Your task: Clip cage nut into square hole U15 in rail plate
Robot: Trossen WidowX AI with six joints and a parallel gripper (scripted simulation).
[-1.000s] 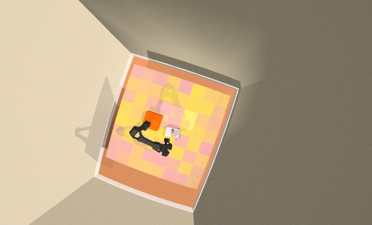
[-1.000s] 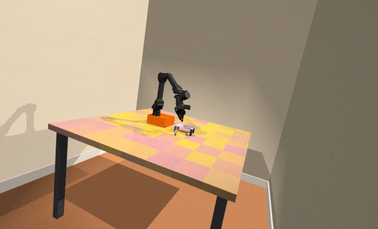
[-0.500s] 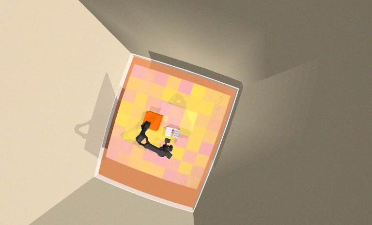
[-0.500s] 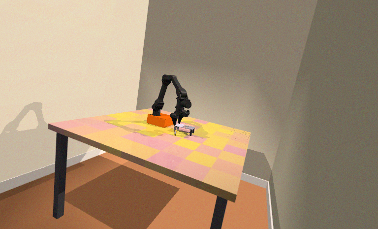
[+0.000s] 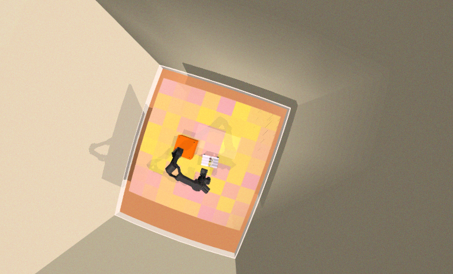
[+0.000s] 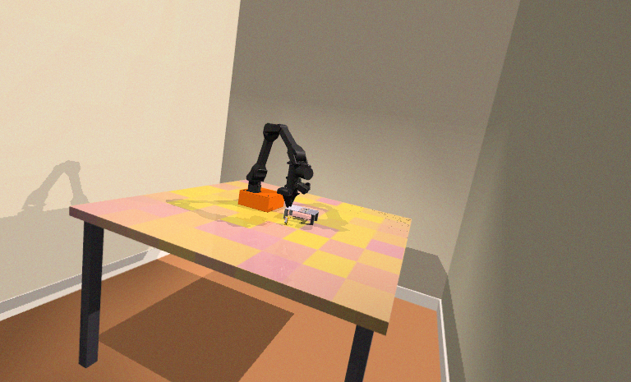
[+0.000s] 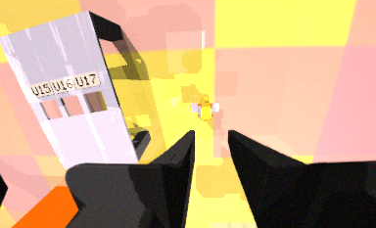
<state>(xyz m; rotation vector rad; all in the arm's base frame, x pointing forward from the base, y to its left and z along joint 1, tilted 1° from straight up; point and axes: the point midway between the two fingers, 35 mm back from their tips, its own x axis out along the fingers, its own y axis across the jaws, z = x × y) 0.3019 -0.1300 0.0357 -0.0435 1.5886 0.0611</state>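
My gripper tip is now 7 cm above the cage nut.
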